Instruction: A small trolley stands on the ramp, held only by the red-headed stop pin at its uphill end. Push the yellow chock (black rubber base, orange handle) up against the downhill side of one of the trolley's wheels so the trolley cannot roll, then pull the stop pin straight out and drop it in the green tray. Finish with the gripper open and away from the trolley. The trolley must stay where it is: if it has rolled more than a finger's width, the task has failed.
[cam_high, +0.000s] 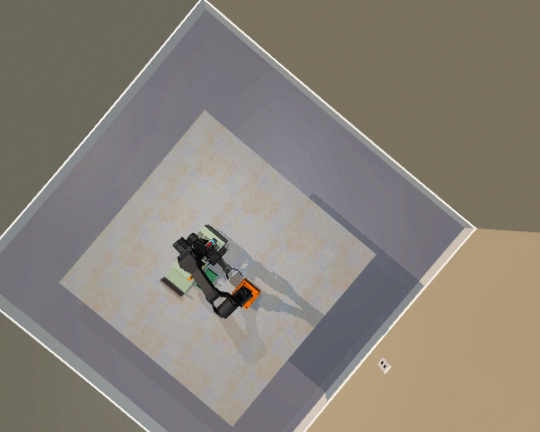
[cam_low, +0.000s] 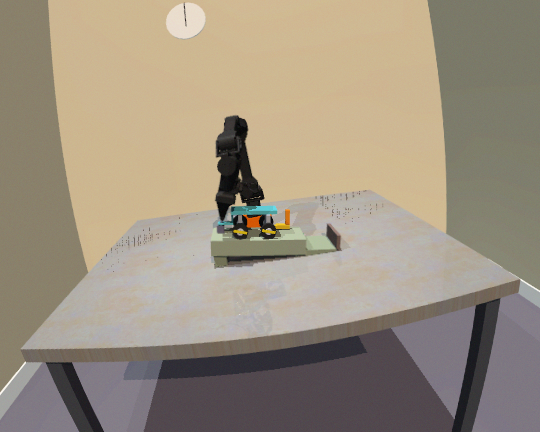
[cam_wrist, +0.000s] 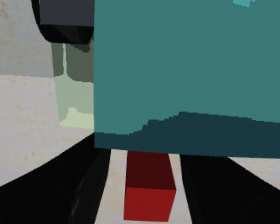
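Right now my gripper tip is 20 cm to the right of the yellow chock, 5 cm above it and 2 cm past it. Also, from my gripper tip: red-headed stop pin: right at my gripper tip; trolley: 10 cm to the left, 3 cm ahead, 2 cm below; dark end stop: 36 cm to the left, 10 cm below, 5 cm ahead.
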